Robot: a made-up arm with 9 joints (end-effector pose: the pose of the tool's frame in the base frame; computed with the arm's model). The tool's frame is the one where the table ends. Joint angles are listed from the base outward.
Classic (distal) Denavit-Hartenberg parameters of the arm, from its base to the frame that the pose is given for. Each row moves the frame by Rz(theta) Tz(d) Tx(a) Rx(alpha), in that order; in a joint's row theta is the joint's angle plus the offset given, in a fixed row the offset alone. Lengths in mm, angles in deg.
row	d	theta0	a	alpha
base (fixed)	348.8	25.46	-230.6	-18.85
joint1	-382.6	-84.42	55	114.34
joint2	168.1	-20.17	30	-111.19
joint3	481.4	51.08	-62	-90
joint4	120	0	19	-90
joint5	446.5	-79.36	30	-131.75
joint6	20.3	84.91	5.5	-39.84
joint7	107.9	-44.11	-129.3	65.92
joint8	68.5	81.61	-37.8	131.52
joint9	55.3	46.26	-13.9	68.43
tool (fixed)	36.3	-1.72	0	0
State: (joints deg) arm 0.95 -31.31 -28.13 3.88 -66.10 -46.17 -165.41 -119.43 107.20
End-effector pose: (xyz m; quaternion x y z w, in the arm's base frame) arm -0.2638 -0.2177 0.2529 0.0166 -0.7070 0.1003 0.6998
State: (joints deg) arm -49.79 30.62 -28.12 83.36 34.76 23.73 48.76 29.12 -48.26
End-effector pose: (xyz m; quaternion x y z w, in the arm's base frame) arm -0.2852 0.3186 -0.0351 -0.0524 0.7705 0.6137 0.1643
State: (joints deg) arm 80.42 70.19 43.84 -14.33 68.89 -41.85 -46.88 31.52 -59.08
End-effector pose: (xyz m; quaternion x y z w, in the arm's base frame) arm -0.1896 -0.3752 -0.0449 0.2688 -0.9000 -0.2778 0.2013
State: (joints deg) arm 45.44 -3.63 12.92 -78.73 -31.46 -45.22 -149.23 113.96 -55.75
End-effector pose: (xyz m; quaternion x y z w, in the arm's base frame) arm -0.0419 -0.0375 0.3837 -0.1326 0.6549 0.7094 0.2244
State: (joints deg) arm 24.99 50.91 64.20 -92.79 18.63 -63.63 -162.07 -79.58 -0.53
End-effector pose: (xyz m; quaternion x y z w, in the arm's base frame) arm -0.5749 0.1709 0.1962 -0.2193 0.4201 -0.0828 0.8767
